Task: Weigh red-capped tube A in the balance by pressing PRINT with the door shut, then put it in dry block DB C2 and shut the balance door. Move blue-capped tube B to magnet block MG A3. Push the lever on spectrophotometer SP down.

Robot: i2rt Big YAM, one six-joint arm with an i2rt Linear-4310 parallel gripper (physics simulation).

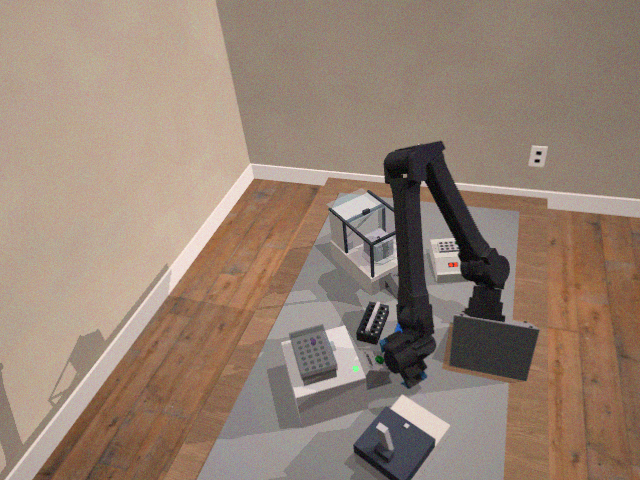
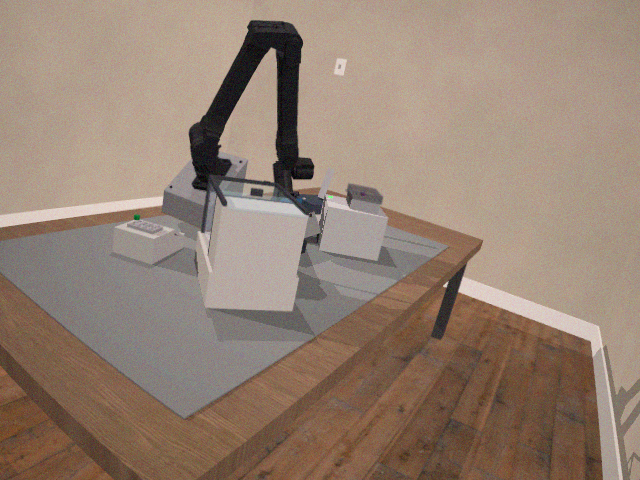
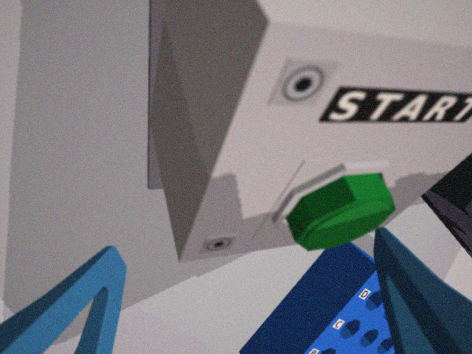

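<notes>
My gripper (image 1: 414, 381) (image 3: 240, 248) is open and empty, beside the START box, with its right fingertip just below the green button (image 3: 345, 212). Part of a blue tube rack (image 3: 320, 300) shows between and below the fingers. The black block with a white bar (image 1: 373, 321), which looks like magnet block MG, lies behind the START box. The glass-walled balance (image 1: 356, 258) (image 2: 253, 253) stands farther back; its door state is unclear. A white unit with a red display (image 1: 447, 258) (image 2: 142, 242) looks like dry block DB. The spectrophotometer's lever (image 1: 385, 440) (image 2: 326, 183) stands raised. Tubes A and B cannot be made out.
A white instrument with a grey well block (image 1: 312, 353) (image 2: 364, 195) and green light stands left of the START box (image 3: 400, 145). The dark spectrophotometer body (image 1: 408, 444) is at the front. A dark panel (image 1: 493, 347) stands by the arm's base at the right.
</notes>
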